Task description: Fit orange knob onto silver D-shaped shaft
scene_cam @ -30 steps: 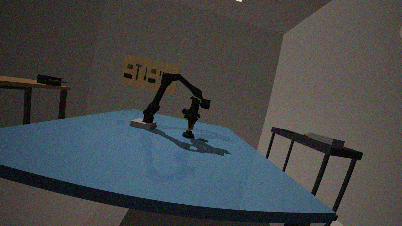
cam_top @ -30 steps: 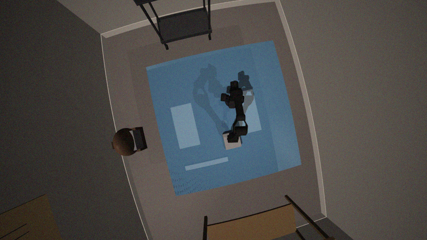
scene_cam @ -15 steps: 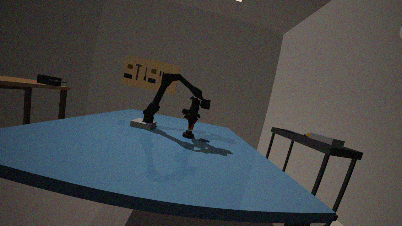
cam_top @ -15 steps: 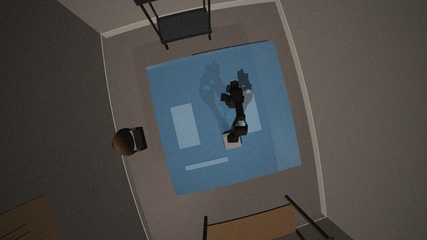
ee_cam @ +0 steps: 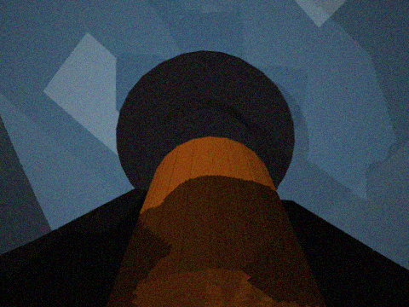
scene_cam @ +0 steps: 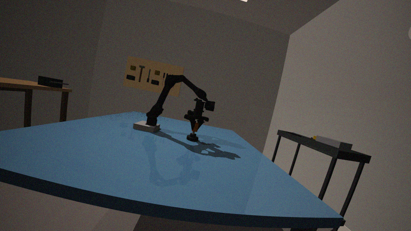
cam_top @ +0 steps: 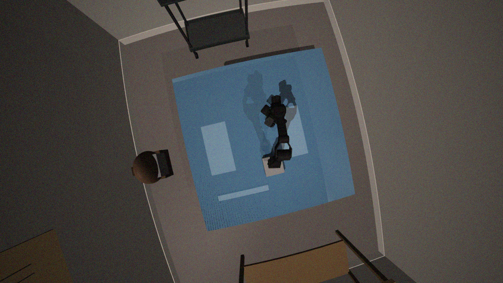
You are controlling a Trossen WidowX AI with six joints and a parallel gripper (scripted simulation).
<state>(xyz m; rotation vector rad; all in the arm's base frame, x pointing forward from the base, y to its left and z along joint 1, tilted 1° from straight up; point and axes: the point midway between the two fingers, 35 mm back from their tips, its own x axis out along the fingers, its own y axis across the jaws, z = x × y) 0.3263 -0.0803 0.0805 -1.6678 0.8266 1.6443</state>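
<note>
Now: the round dark pedestal 40 mm below my gripper tip. Also, from my gripper tip: orange knob: 30 mm above.
</note>
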